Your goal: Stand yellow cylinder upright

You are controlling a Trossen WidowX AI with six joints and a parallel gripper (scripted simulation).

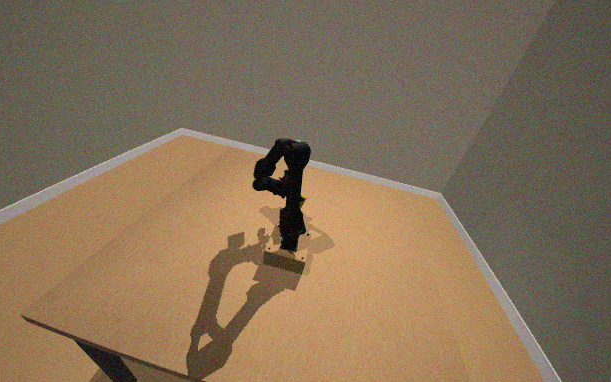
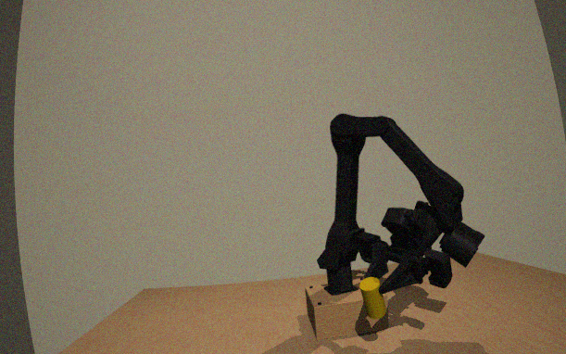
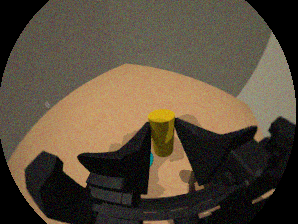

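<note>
My gripper tip is 14 cm above the cyan circle, 3 cm to the right of it and 2 cm short of it. The rest, counted from my gripper tip: yellow tall cylinder (2 cm below, 1 cm to the left, 1 cm behind).
</note>
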